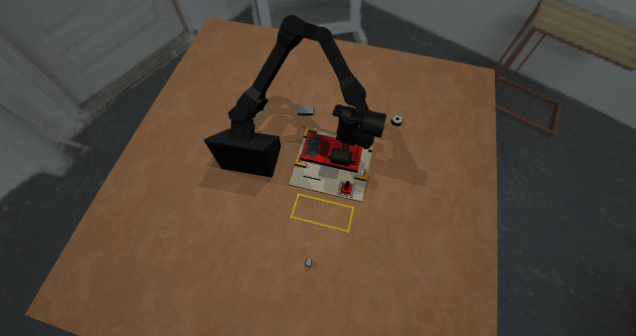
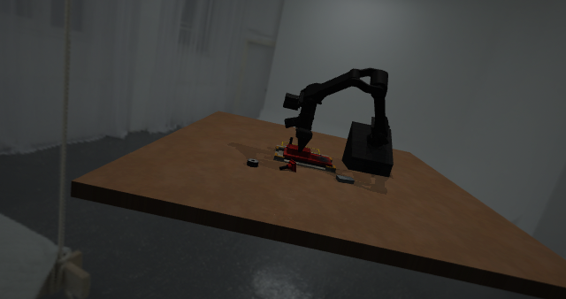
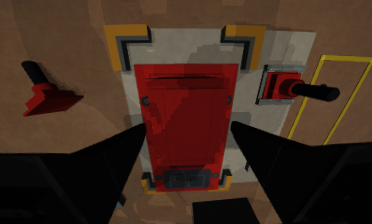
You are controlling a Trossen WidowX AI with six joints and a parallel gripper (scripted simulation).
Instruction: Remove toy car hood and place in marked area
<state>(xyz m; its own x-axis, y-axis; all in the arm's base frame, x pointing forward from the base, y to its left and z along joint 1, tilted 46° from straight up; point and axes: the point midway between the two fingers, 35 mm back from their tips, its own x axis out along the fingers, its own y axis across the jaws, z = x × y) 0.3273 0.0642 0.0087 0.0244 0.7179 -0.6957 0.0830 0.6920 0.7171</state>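
Now: gripper tip right at the red hood. The rest, counted from my gripper tip: beige base plate 20 mm behind, 20 mm to the right, 30 mm below; then grey piece 60 mm behind, 370 mm to the right, 30 mm below; then black wheel 180 mm ahead, 180 mm to the left, 30 mm below.
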